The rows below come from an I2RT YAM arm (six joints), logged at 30 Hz.
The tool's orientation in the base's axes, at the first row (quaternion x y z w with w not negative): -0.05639, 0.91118, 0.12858, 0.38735
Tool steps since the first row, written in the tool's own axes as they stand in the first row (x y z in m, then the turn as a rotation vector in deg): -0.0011, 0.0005, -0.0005, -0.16, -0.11, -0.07; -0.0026, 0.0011, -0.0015, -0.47, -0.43, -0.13; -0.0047, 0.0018, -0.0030, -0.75, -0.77, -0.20; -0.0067, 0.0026, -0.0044, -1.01, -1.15, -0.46; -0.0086, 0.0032, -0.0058, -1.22, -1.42, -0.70; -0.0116, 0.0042, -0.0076, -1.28, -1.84, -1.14; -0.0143, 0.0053, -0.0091, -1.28, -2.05, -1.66; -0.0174, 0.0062, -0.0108, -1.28, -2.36, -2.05
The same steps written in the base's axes. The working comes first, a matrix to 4 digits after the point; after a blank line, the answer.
The tool's axes in the first row as the columns of a matrix, in the base's axes (used below as rounded here):
-0.6936, -0.2024, 0.6914
-0.0032, 0.9606, 0.2780
-0.7204, 0.1906, -0.6669

0.0003, 0.0003, 0.0012, 0.08, -0.12, 0.14; 0.0005, 0.0006, 0.0031, 0.32, -0.45, 0.34; 0.0008, 0.0009, 0.0057, 0.54, -0.79, 0.53; 0.0011, 0.0013, 0.0083, 0.62, -1.23, 0.82; 0.0013, 0.0015, 0.0107, 0.65, -1.55, 1.08; 0.0019, 0.0020, 0.0142, 0.47, -2.08, 1.33; 0.0026, 0.0026, 0.0174, 0.16, -2.43, 1.64; 0.0033, 0.0030, 0.0209, -0.05, -2.83, 1.84
